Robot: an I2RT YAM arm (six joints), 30 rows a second.
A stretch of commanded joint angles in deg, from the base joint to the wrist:
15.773 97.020 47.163 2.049 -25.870 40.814
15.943 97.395 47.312 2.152 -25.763 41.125
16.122 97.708 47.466 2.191 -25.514 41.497
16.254 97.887 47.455 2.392 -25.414 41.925
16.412 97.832 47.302 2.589 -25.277 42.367
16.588 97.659 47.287 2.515 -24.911 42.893
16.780 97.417 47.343 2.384 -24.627 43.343
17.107 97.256 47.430 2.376 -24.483 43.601
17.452 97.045 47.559 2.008 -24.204 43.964
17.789 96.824 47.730 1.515 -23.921 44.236
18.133 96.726 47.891 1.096 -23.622 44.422
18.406 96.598 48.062 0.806 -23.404 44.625
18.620 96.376 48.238 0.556 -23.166 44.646
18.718 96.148 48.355 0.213 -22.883 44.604
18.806 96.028 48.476 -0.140 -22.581 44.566
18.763 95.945 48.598 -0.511 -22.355 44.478
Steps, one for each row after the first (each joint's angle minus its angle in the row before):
0.170 0.375 0.149 0.103 0.107 0.311
0.179 0.313 0.154 0.039 0.249 0.372
0.132 0.179 -0.011 0.201 0.100 0.428
0.158 -0.055 -0.153 0.197 0.137 0.442
0.176 -0.173 -0.015 -0.074 0.366 0.526
0.192 -0.242 0.056 -0.131 0.284 0.450
0.327 -0.161 0.087 -0.008 0.144 0.258
0.345 -0.211 0.129 -0.368 0.279 0.363
0.337 -0.221 0.171 -0.493 0.283 0.272
0.344 -0.098 0.161 -0.419 0.299 0.186
0.273 -0.128 0.171 -0.290 0.218 0.203
0.214 -0.222 0.176 -0.250 0.238 0.021
0.098 -0.228 0.117 -0.343 0.283 -0.042
0.088 -0.120 0.121 -0.353 0.302 -0.038
-0.043 -0.083 0.122 -0.371 0.226 -0.088

